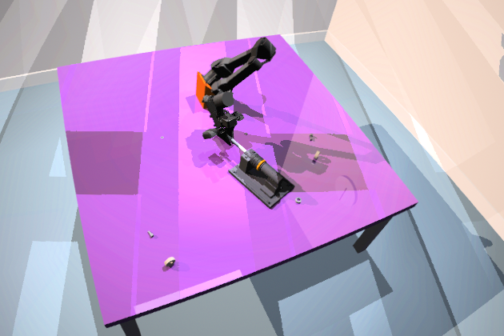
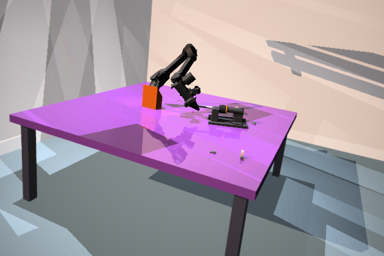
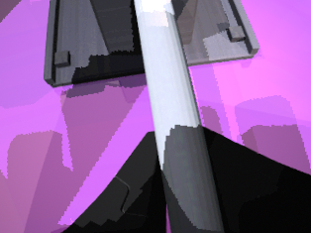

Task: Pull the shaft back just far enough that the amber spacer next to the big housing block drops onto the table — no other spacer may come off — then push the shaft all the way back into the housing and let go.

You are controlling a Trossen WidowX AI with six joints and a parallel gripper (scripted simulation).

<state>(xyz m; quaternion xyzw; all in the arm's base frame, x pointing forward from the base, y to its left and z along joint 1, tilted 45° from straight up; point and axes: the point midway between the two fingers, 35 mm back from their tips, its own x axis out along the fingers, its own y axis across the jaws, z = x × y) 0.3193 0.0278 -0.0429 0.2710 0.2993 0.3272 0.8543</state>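
My gripper tip is now 5 cm short of the silver shaft, 2 cm to the right of it and 2 cm below it. Also, from my gripper tip: screw: 40 cm to the right, 28 cm ahead, 5 cm below; black fixture: 17 cm ahead, 7 cm to the left, 1 cm below; amber spacer: 15 cm ahead, 7 cm to the left, 2 cm above.
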